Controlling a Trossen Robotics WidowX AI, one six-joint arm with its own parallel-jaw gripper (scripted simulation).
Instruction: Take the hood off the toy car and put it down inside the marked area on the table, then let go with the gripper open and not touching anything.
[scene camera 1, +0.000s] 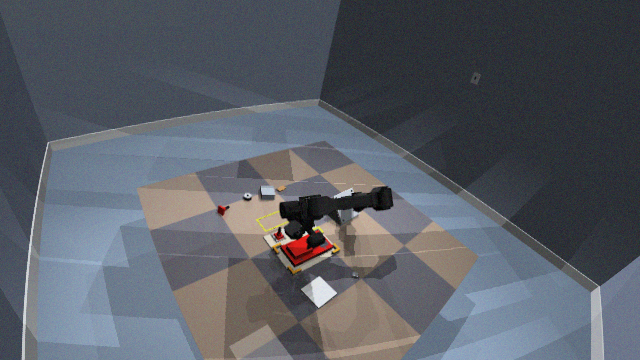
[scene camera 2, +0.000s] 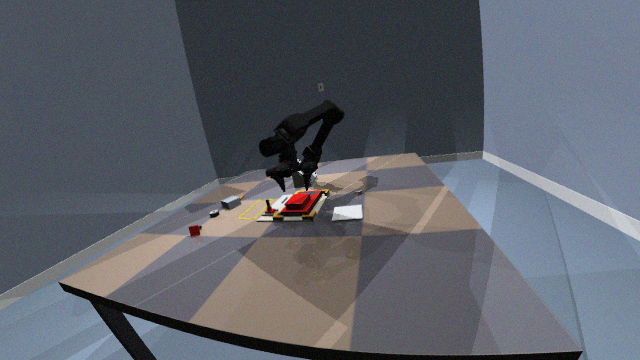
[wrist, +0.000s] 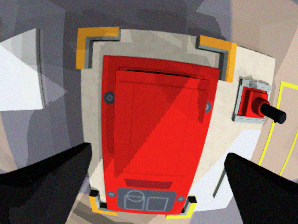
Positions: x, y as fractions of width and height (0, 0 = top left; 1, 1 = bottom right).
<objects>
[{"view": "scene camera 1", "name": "gripper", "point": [0.47, 0.67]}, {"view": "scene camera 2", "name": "gripper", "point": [0.46, 0.53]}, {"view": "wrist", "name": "gripper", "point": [0.55, 0.70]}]
</objects>
